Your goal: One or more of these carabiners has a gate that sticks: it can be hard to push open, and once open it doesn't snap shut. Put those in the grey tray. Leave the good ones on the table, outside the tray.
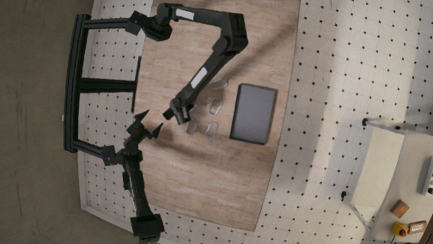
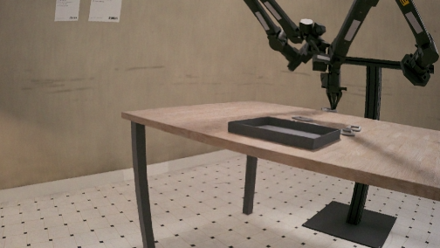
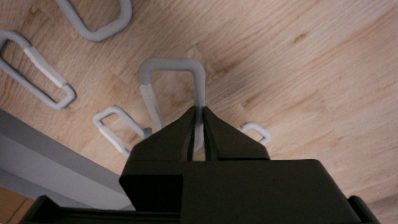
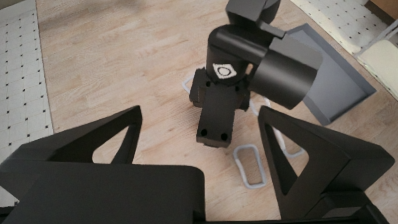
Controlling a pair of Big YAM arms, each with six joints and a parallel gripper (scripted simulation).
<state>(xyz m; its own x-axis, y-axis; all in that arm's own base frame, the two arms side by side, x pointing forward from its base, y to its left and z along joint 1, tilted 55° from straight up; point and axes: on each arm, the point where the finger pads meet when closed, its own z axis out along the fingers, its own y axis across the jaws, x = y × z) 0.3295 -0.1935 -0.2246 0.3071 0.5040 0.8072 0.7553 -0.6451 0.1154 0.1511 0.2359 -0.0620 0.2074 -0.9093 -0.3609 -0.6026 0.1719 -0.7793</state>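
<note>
Right now my left hand is 340 mm short of the grey tray, 60 mm above it and 20 mm to the right of it.
</note>
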